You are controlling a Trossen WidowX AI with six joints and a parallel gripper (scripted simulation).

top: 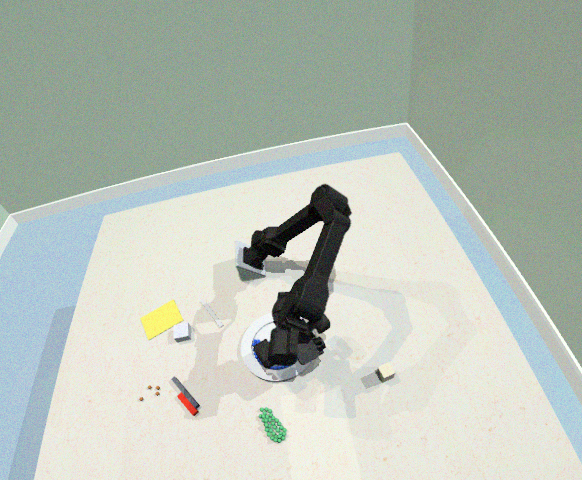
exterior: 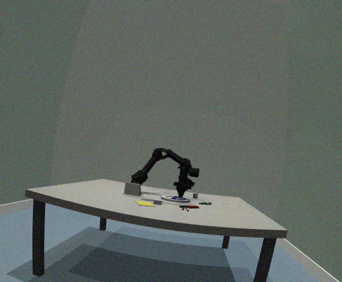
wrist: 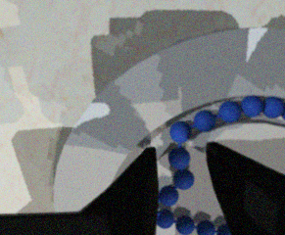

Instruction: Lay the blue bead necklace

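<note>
Right now my gripper tip is 50 mm to the left of the round bead board, 30 mm past it and 10 mm above it. From my gripper tip the other things lie so: grey tool 300 mm to the right, 100 mm ahead, 10 mm below; cream cube 210 mm to the left, 90 mm ahead; stick 240 mm to the right, 160 mm behind, 10 mm below.
</note>
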